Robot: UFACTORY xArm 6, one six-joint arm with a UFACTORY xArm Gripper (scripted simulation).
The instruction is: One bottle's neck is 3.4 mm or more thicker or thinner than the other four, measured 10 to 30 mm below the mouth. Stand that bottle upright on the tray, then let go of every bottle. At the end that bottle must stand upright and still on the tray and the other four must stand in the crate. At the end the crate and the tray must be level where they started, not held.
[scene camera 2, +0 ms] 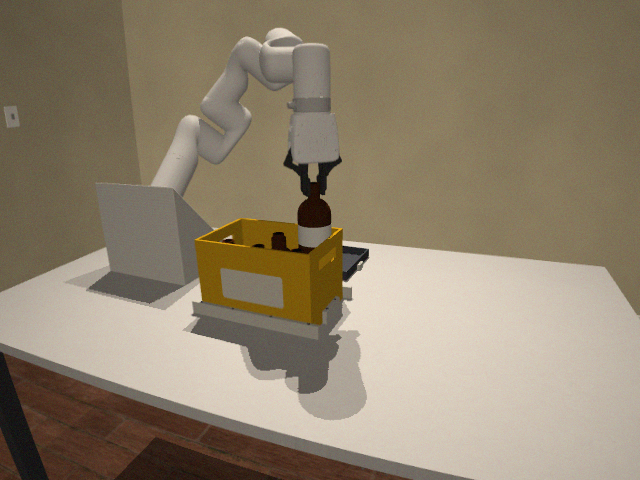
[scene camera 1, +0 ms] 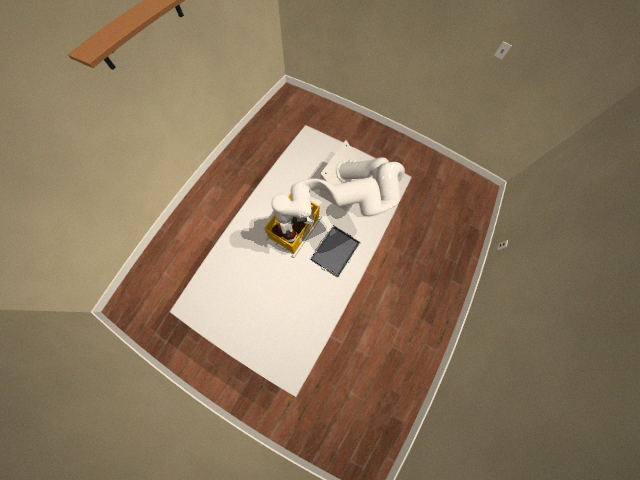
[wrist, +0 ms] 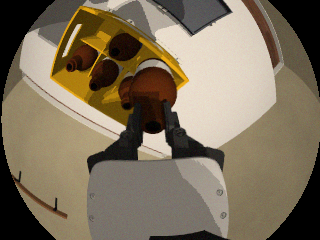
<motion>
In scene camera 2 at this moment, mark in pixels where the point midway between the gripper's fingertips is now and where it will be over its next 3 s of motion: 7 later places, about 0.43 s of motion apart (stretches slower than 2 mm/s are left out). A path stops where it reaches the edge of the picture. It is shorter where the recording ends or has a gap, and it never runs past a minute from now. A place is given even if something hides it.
The gripper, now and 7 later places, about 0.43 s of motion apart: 313, 194; 313, 190; 313, 184; 313, 179; 313, 177; 313, 176; 313, 171; 313, 168
</motion>
